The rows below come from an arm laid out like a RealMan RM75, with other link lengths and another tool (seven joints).
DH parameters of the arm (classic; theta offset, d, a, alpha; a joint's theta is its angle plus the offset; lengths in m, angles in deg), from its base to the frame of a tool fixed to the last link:
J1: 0 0.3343 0 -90
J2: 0 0 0 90
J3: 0 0.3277 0 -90
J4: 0 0 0 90
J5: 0 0.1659 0 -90
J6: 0 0 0 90
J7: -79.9 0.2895 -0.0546 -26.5
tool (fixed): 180 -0.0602 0 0
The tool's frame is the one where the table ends.
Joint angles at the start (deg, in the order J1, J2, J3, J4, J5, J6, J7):
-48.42, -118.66, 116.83, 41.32, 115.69, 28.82, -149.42
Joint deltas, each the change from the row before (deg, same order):
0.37, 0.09, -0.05, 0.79, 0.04, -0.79, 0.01
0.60, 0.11, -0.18, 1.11, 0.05, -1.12, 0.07
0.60, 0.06, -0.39, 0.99, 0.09, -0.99, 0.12
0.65, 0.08, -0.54, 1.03, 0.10, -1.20, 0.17
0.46, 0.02, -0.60, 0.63, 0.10, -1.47, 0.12
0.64, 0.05, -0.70, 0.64, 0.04, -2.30, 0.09
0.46, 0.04, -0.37, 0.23, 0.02, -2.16, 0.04
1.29, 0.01, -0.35, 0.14, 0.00, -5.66, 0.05
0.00, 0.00, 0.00, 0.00, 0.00, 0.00, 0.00
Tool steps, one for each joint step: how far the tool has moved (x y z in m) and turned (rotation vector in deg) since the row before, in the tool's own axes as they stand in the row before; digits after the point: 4 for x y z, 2 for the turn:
-0.0012, -0.0036, 0.0015, 1.09, -0.34, 0.21
-0.0019, -0.0049, 0.0020, 1.56, -0.56, 0.20
-0.0021, -0.0046, 0.0018, 1.47, -0.64, 0.08
-0.0034, -0.0055, 0.0022, 1.69, -0.89, 0.11
-0.0048, -0.0055, 0.0031, 1.68, -1.19, 0.14
-0.0078, -0.0068, 0.0040, 2.26, -1.91, 0.17
-0.0073, -0.0045, 0.0033, 1.73, -1.71, 0.29
-0.0175, -0.0072, 0.0056, 3.77, -4.29, 0.83
0.0000, 0.0000, 0.0000, 0.00, 0.00, 0.00

